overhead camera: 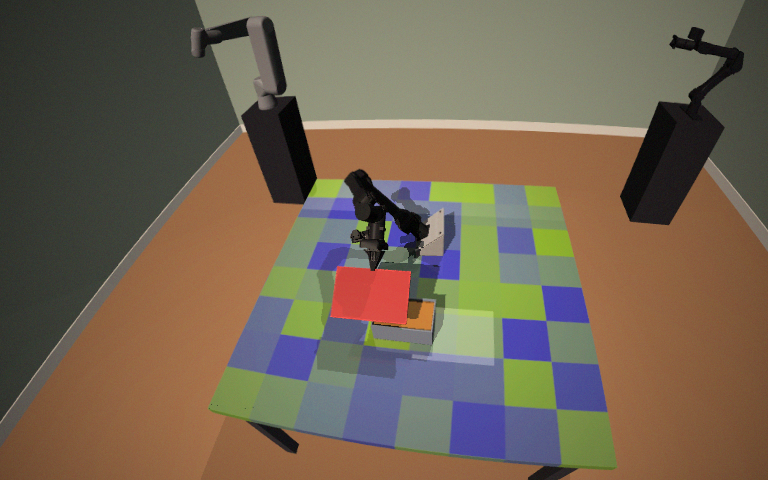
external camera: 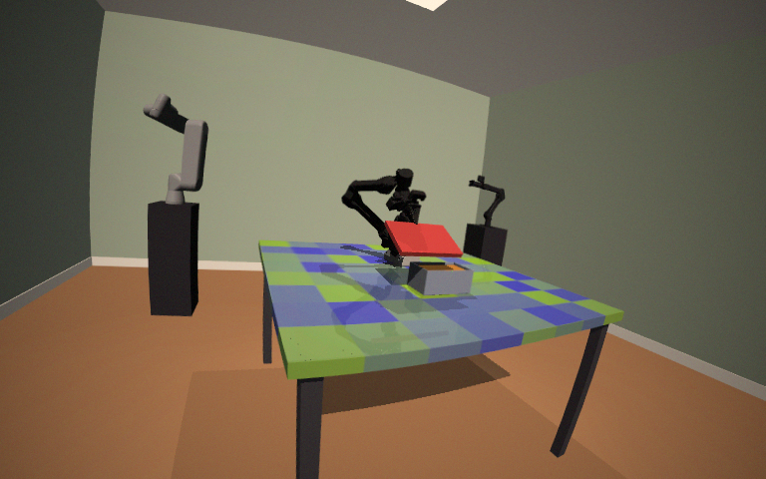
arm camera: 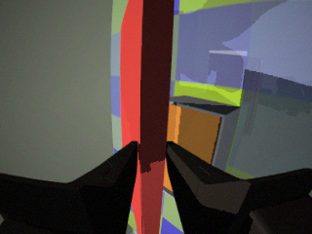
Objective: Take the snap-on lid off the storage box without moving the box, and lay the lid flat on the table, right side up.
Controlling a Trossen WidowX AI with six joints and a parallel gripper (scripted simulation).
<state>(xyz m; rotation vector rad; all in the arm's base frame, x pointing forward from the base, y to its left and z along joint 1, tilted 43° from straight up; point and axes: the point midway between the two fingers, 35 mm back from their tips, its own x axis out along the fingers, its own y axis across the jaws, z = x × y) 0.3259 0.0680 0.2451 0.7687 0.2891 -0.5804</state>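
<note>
Now: gripper tip 7 cm short of the red lid, 1 cm to the right of it and 3 cm above it. Also, from my gripper tip: grey storage box 6 cm ahead, 11 cm to the left, 18 cm below.
</note>
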